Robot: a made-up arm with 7 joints.
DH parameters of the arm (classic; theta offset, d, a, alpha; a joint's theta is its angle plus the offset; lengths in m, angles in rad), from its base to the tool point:
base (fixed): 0.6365 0 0.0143 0
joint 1: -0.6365 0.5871 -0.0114 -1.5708
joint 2: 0 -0.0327 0.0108 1.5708
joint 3: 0 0.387 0.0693 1.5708
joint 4: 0 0.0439 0.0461 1.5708
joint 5: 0 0.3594 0.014 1.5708
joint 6: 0 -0.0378 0.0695 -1.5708
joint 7: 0 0.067 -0.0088 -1.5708
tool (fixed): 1.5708 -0.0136 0 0
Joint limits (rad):
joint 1: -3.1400..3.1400
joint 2: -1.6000..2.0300
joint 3: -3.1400..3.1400
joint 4: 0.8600..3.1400
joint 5: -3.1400..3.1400
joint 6: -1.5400..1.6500
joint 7: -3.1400..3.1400
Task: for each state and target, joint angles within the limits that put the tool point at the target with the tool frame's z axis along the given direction. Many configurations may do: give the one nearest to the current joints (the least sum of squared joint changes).
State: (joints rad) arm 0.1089 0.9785 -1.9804 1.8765 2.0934 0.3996 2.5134
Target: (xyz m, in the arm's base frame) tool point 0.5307 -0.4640 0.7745 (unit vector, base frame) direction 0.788 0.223 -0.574
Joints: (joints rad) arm -0.0190 1.6612 -1.8434 1.9379 1.8849 0.0605 2.3946
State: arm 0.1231 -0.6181 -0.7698 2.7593 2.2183 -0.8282 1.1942
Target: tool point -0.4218 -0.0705 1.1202 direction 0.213 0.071 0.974
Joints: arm -0.4770 -0.9394 -0.5022 2.4016 2.3357 -1.2537 0.9984
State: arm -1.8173 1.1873 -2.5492 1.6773 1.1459 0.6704 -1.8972
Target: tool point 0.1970 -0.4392 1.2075 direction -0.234 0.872 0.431
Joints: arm -0.8620 1.0554 -2.4303 2.5081 1.7195 -0.2268 -1.1183
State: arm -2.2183 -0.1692 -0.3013 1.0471 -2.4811 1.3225 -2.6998
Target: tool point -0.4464 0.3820 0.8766 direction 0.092 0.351 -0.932
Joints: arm -2.9657 0.1750 -0.8300 1.2720 -2.0735 1.1820 -2.5470
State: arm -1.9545 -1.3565 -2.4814 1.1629 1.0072 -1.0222 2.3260
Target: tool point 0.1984 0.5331 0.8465 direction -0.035 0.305 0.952
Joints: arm -2.2112 -0.4299 -2.4058 1.7140 1.3222 -1.2579 2.9998
